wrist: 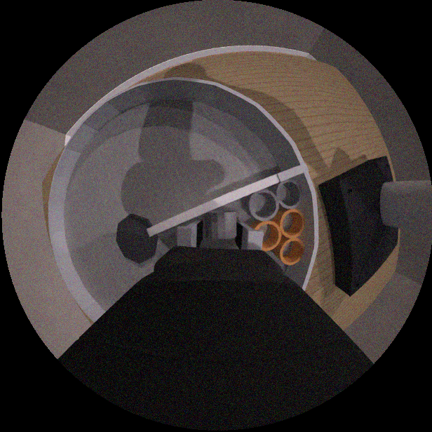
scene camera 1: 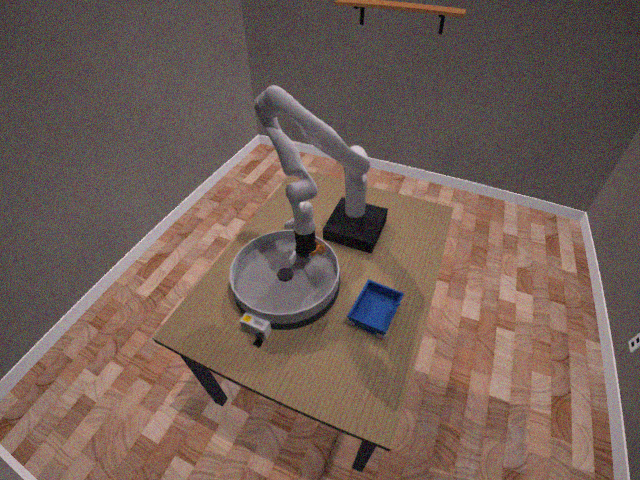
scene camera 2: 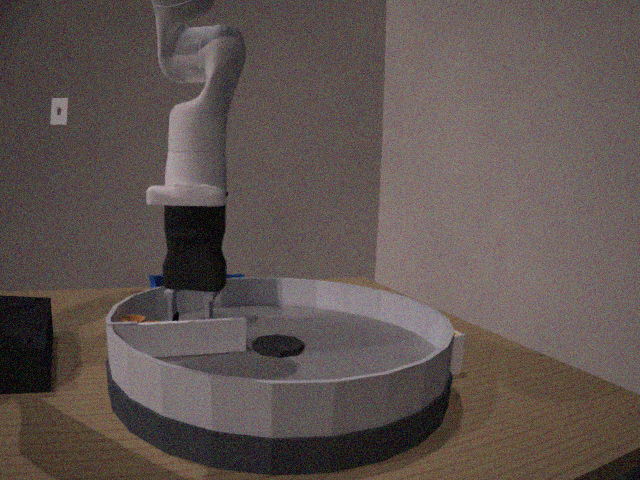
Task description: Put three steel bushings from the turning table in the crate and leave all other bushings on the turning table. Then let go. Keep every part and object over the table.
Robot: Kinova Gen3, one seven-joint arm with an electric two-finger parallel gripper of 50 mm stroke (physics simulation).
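Pixels of known places: gripper, between the fingertips: point(scene camera 1: 303, 258); arm's base, origin of its link: point(scene camera 1: 354, 211).
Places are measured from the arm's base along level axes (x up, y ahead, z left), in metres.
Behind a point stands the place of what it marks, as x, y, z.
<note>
The turning table point(scene camera 1: 289, 316) {0.011, 0.627, -0.005} point(scene camera 2: 305, 408) {0.000, 0.404, -0.324} point(wrist: 56, 205) is a round grey tray with a raised wall. Two grey steel bushings point(wrist: 263, 205) point(wrist: 288, 194) stand upright between its divider and wall. Three orange bushings point(wrist: 267, 236) point(wrist: 292, 223) point(wrist: 292, 251) stand close by them; orange also shows in scene camera 2. A small grey piece point(wrist: 229, 223) shows between the finger lines in the wrist view; its kind is unclear. My gripper point(scene camera 2: 190, 312) point(wrist: 218, 230) is open, low inside the tray beside the bushings, and holds nothing. The blue crate point(scene camera 1: 375, 307) {-0.066, 0.419, 0.246} shows no bushing inside.
A straight pale divider point(scene camera 2: 206, 338) {0.004, 0.360, -0.126} point(wrist: 215, 204) runs from the wall towards the dark hub point(scene camera 1: 285, 274) {-0.010, 0.455, -0.117} point(scene camera 2: 279, 345) {-0.010, 0.450, -0.131} point(wrist: 136, 238). The black arm base point(scene camera 1: 356, 224) {-0.005, 0.078, 0.037} point(scene camera 2: 25, 343) {-0.010, 0.136, -0.077} point(wrist: 355, 225) stands near the tray. A small white box point(scene camera 1: 255, 325) {-0.013, 0.698, -0.104} point(scene camera 2: 458, 353) {-0.039, 0.697, -0.165} stands at the tray's outer side.
</note>
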